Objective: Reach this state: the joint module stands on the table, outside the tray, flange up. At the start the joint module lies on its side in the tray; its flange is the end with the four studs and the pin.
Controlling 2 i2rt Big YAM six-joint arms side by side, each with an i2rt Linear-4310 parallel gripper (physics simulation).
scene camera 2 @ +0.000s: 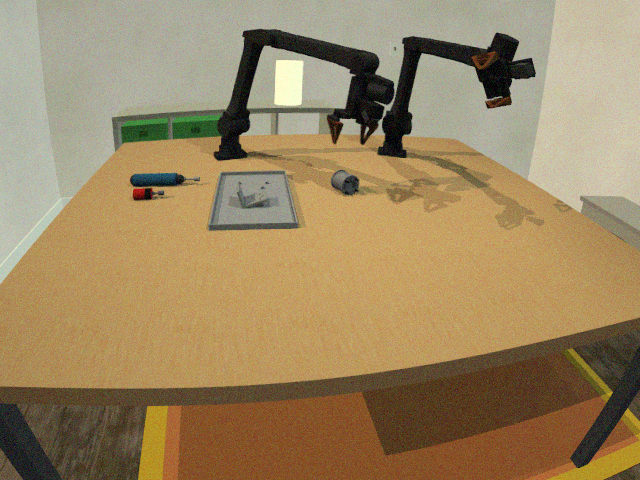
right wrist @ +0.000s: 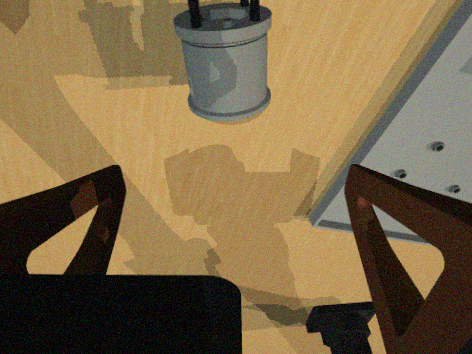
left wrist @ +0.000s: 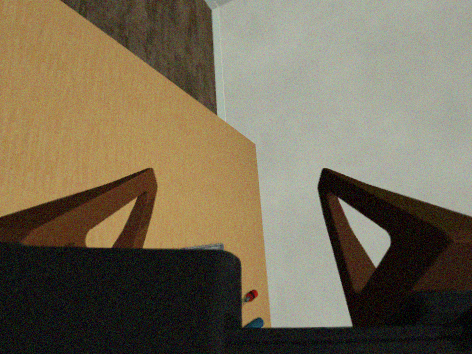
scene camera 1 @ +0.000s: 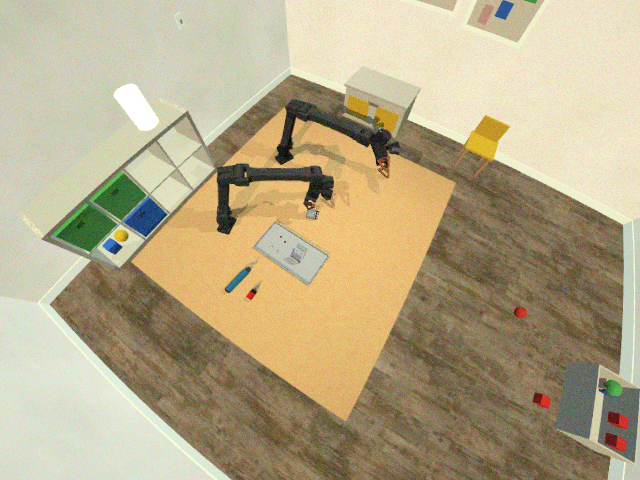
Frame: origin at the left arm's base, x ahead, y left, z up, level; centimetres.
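Seen in the pictures: left gripper, fingertip midpoint: (scene camera 2: 487,88) (left wrist: 237,177) (scene camera 1: 387,175); right gripper, fingertip midpoint: (scene camera 2: 348,144) (right wrist: 235,177) (scene camera 1: 310,203); left arm's base, link origin: (scene camera 2: 392,154) (scene camera 1: 284,158); right arm's base, link origin: (scene camera 2: 230,156) (right wrist: 338,313) (scene camera 1: 227,225).
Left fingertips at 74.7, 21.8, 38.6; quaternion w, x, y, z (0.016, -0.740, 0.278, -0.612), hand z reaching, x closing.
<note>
Offsets run from my left fingertips to a thing's top centre, as dx, dy, dz. "spot": to the spot under its first point.
The grey joint module @[-20.8, -34.1, -32.1] (scene camera 1: 311,213) (scene camera 2: 344,182) (right wrist: 227,70) lies on its side on the table, outside the tray @[-8.3, -59.3, -37.0] (scene camera 1: 268,242) (scene camera 2: 253,225) (right wrist: 425,125), to its right in scene camera 2. Its flange with the dark studs faces the front of the table in scene camera 2 and the top edge in the right wrist view, where the stud ends are cut off. My right gripper (scene camera 1: 310,205) (scene camera 2: 349,142) (right wrist: 235,177) is open and empty, above and behind the module, touching nothing. My left gripper (scene camera 1: 383,167) (scene camera 2: 491,82) (left wrist: 237,177) is open and empty, high above the table, far from the module.
A grey cradle @[spot: -4.6, -56.1, -36.3] (scene camera 1: 298,252) (scene camera 2: 258,200) stands in the tray. A blue-handled tool @[spot: -10.2, -94.4, -34.7] (scene camera 1: 237,280) (scene camera 2: 155,179) (left wrist: 255,323) and a shorter red-handled tool @[+0.0, -90.1, -35.2] (scene camera 1: 251,293) (scene camera 2: 142,193) (left wrist: 251,296) lie left of the tray in scene camera 2.
</note>
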